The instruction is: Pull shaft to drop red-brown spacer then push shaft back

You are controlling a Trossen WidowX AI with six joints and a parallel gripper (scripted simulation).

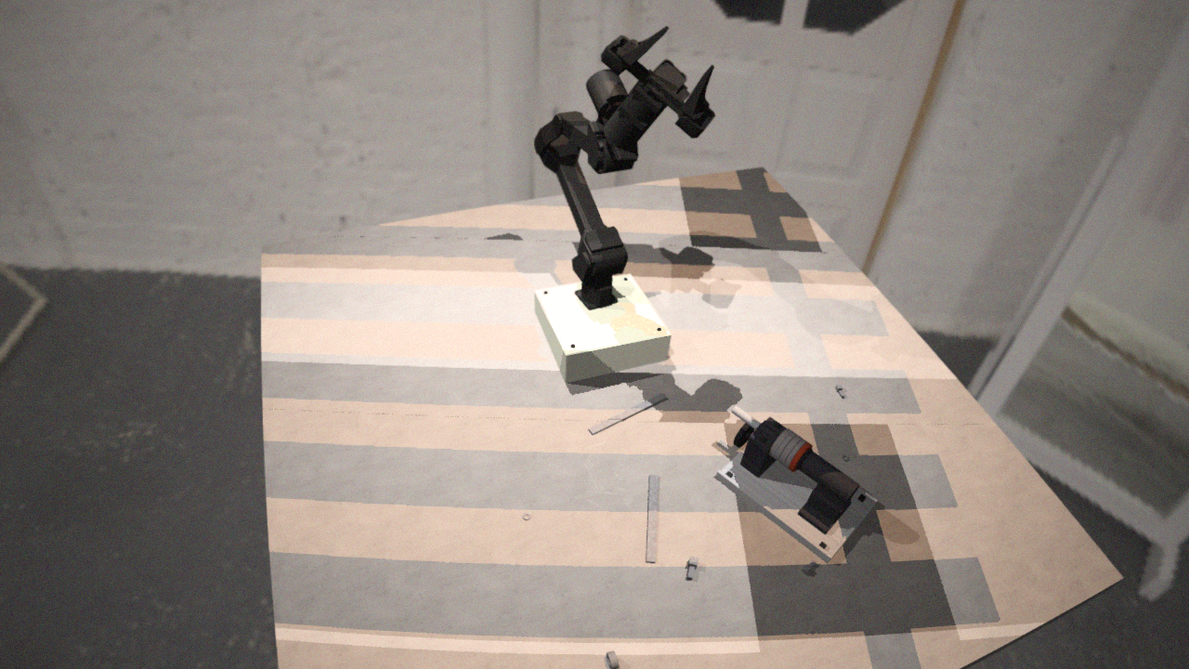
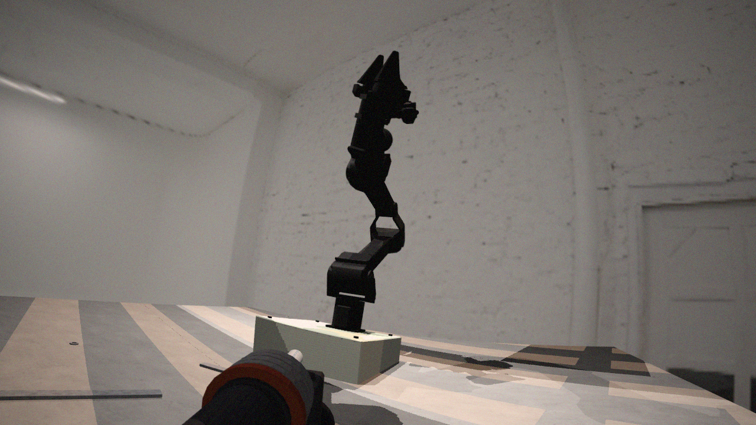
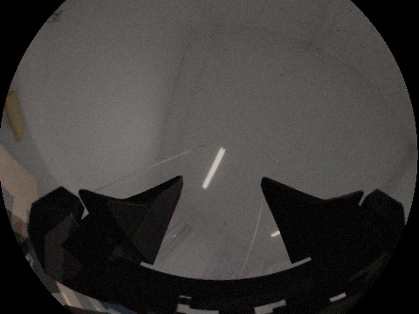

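The pale shaft is 520 mm below my gripper tip, 330 mm ahead of it and 30 mm to the left of it. Round my gripper tip: red-brown spacer 520 mm below, 380 mm ahead, 50 mm to the left.
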